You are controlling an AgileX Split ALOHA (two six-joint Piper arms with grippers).
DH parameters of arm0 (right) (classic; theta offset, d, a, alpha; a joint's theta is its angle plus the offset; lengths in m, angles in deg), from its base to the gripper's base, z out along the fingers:
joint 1: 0 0.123 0 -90
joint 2: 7.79 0 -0.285 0
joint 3: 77.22 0 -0.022 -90
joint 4: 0 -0.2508 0 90
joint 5: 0 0 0.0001 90
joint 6: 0 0.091 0 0
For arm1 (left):
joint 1: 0 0.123 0 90
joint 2: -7.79 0 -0.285 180
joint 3: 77.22 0 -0.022 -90
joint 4: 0 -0.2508 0 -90
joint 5: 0 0 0.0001 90
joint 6: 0 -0.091 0 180
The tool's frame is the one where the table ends.
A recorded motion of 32 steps. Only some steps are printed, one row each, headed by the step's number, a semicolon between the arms.
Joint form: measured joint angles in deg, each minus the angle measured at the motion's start. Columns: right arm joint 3, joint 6, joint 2, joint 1, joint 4, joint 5; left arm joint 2, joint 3, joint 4, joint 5, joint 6, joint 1.
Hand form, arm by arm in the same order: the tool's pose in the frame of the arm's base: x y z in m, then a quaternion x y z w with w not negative. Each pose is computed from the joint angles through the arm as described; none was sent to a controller.
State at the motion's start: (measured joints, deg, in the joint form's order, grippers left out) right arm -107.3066 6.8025 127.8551 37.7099 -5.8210 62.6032; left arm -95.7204 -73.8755 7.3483 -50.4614 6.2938 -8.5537
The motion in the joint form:
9: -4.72 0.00 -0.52 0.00 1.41 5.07; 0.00 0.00 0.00 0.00 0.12 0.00
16: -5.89 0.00 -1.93 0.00 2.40 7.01; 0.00 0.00 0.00 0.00 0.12 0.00
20: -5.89 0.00 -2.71 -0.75 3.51 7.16; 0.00 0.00 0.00 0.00 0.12 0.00
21: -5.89 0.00 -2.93 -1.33 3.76 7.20; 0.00 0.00 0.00 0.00 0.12 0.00
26: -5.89 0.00 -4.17 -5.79 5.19 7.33; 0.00 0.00 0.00 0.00 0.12 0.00
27: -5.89 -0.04 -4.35 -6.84 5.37 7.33; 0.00 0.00 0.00 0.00 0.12 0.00
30: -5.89 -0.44 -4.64 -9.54 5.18 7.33; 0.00 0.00 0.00 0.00 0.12 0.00
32: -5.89 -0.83 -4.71 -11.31 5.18 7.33; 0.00 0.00 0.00 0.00 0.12 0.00
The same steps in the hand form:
9: 0.3691 0.2935 0.2120 -0.25438 0.96073 0.07377 0.08275; 0.3429 -0.0607 0.2650 -0.01200 0.97885 -0.08156 0.18723
16: 0.3674 0.2905 0.2284 -0.25773 0.95949 0.06850 0.09093; 0.3429 -0.0607 0.2650 -0.01200 0.97885 -0.08156 0.18723
20: 0.3707 0.2833 0.2346 -0.25377 0.96013 0.06127 0.09996; 0.3429 -0.0607 0.2650 -0.01200 0.97885 -0.08156 0.18723
21: 0.3734 0.2789 0.2363 -0.24941 0.96113 0.05937 0.10250; 0.3429 -0.0607 0.2650 -0.01200 0.97885 -0.08156 0.18723
26: 0.3927 0.2458 0.2463 -0.21449 0.96845 0.04710 0.11784; 0.3429 -0.0607 0.2650 -0.01200 0.97885 -0.08156 0.18723
27: 0.3970 0.2381 0.2478 -0.20625 0.97004 0.04503 0.12025; 0.3429 -0.0607 0.2650 -0.01200 0.97885 -0.08156 0.18723
30: 0.4071 0.2191 0.2501 -0.18634 0.97372 0.04405 0.12334; 0.3429 -0.0607 0.2650 -0.01200 0.97885 -0.08156 0.18723
32: 0.4135 0.2063 0.2507 -0.17459 0.97581 0.04189 0.12473; 0.3429 -0.0607 0.2650 -0.01200 0.97885 -0.08156 0.18723

